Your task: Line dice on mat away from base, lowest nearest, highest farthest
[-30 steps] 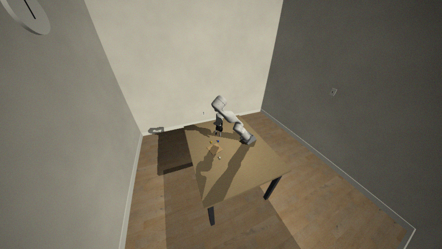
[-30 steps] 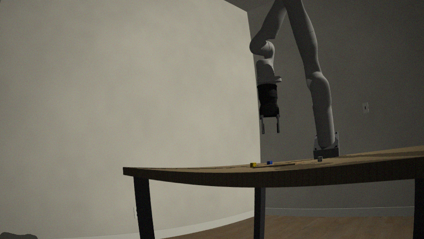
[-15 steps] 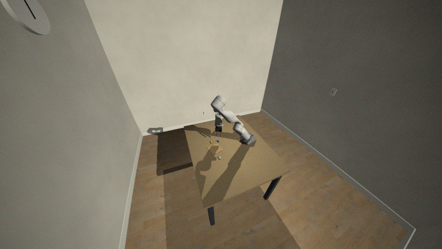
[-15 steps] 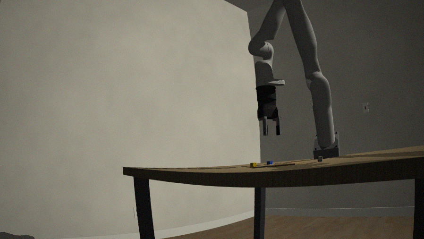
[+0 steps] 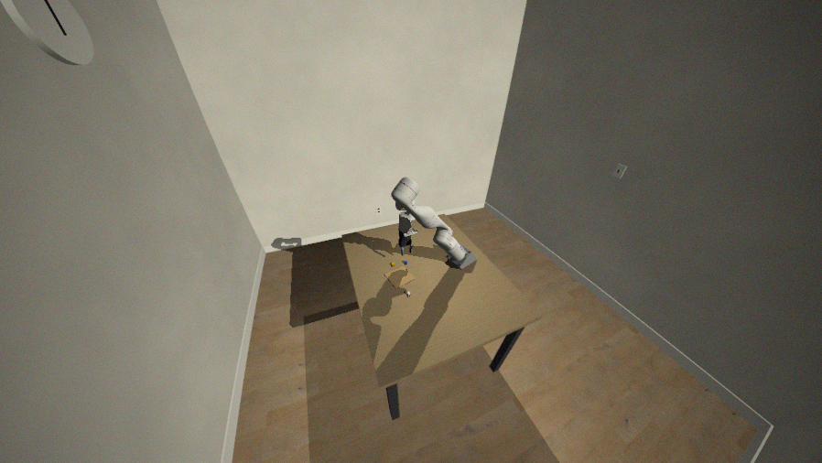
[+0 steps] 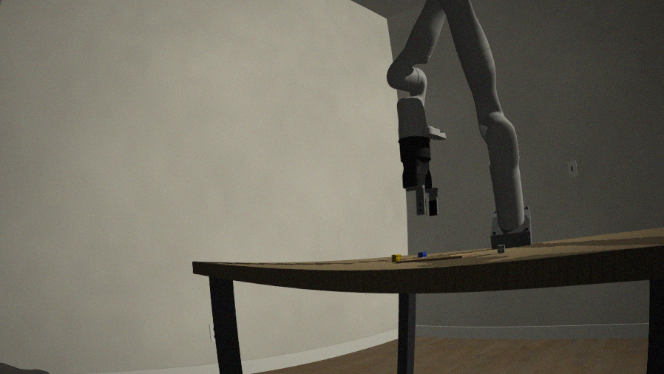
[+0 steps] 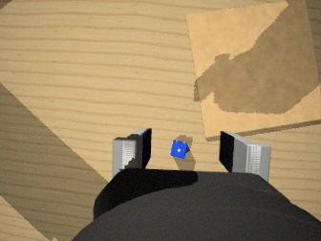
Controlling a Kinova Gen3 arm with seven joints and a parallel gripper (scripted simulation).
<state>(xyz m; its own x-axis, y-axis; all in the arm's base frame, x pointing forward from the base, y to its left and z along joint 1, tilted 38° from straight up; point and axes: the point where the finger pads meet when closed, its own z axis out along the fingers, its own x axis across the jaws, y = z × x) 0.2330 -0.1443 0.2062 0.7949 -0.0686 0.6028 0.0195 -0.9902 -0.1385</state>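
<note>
Right now the blue die is 2 cm to the right of my hand and 11 cm below it. The rest, counted from my hand: white die 8 cm ahead, 23 cm to the left, 11 cm below; tan mat 8 cm ahead, 8 cm to the left, 12 cm below; yellow die 8 cm ahead, 3 cm to the right, 11 cm below.
</note>
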